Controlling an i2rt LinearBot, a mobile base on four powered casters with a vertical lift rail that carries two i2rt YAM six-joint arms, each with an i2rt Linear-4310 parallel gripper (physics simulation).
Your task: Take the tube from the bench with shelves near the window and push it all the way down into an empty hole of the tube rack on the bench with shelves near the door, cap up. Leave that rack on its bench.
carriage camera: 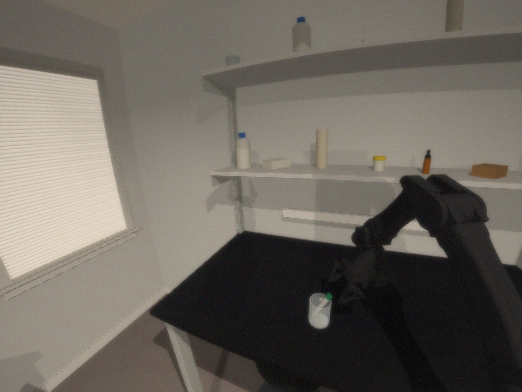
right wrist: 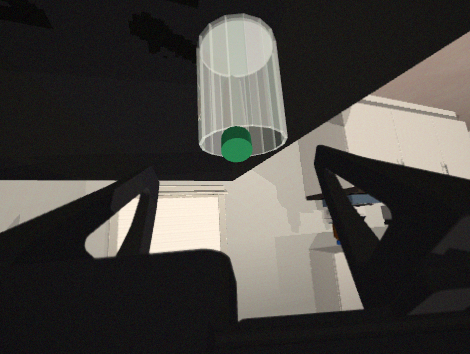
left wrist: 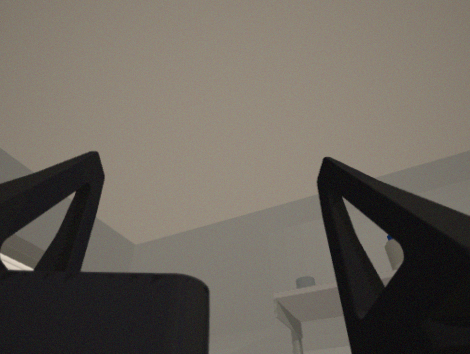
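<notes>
The tube leans inside a clear beaker on the black bench, its green cap up at the rim. The beaker stands upright near the bench's front edge. My right gripper is open and empty, tilted, just beside the beaker's top in the carriage view; in the right wrist view the cap appears between the fingertips, with no finger touching it. My left gripper is open and empty, facing the ceiling and upper wall. The tube rack does not show in these views.
The black bench has a lower shelf behind it with bottles, a cylinder, a yellow-lidded jar and boxes, and an upper shelf above. A window is at the left. White cabinets show in the right wrist view.
</notes>
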